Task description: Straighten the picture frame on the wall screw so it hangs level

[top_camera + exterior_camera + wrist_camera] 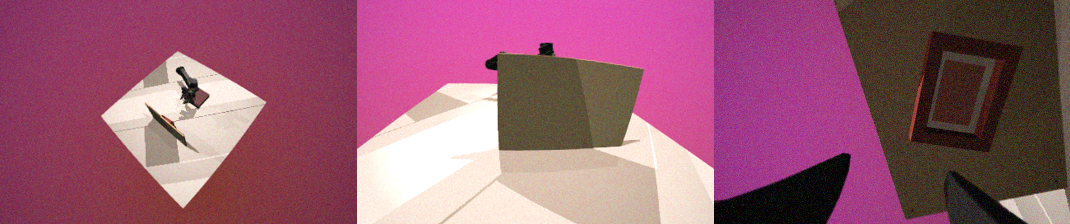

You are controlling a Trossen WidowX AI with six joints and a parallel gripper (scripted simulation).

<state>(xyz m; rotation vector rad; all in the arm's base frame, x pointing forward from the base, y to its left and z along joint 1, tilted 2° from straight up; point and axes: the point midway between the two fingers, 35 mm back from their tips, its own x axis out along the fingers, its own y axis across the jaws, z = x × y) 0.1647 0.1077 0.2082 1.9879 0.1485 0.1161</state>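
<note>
Now: the picture frame 200 mm ahead of my gripper tip, 50 mm to the left of it and 90 mm below it. The rest, counted from my gripper tip: wall panel 220 mm ahead, 50 mm to the left, 90 mm below.
</note>
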